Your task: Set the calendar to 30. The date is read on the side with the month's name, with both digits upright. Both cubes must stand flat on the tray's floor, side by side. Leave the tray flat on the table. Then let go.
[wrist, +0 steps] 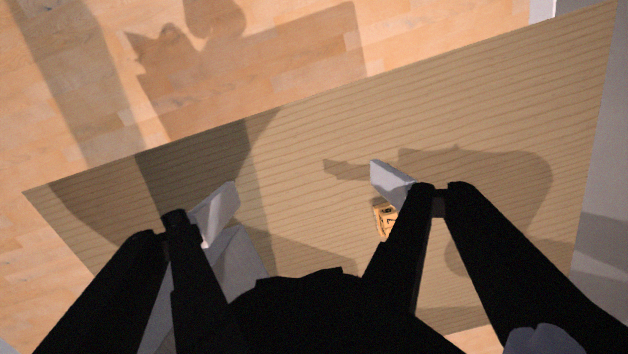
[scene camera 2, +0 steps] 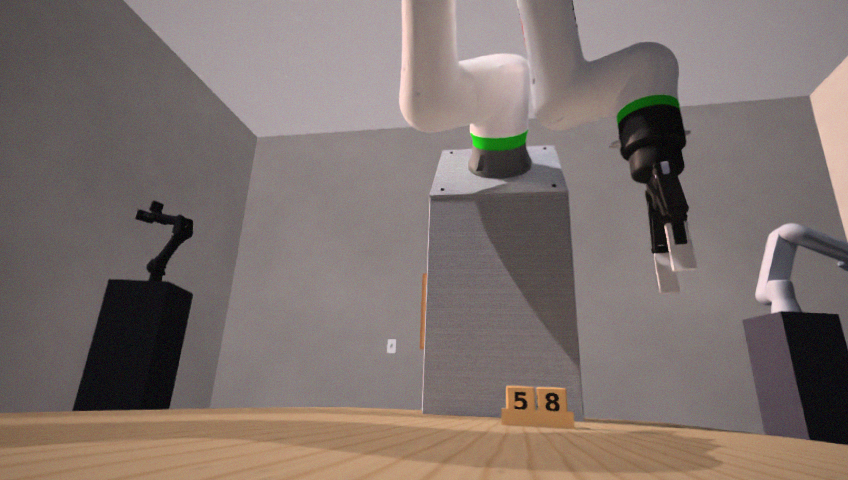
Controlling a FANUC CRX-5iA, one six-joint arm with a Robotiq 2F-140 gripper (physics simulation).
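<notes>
The tray (scene camera 2: 537,418) stands on the table with two wooden cubes side by side in it. In scene camera 2, the left cube (scene camera 2: 520,399) shows an upright 5 and the right cube (scene camera 2: 551,400) an upright 8. No month's name is readable on the tray side facing this camera. In the wrist view, part of the calendar (wrist: 384,218) shows beside the right finger, which hides the rest; a 7 is readable on an upper face. My gripper (scene camera 2: 674,272) (wrist: 304,182) is open and empty, high above the table and to the right of the tray in scene camera 2.
The wooden table (scene camera 2: 297,440) (wrist: 310,150) carries shadows of the arm. The grey robot pedestal (scene camera 2: 499,297) rises behind the tray. A black arm on a dark pedestal (scene camera 2: 127,344) stands at the far left, and a white arm on another pedestal (scene camera 2: 779,368) at the right.
</notes>
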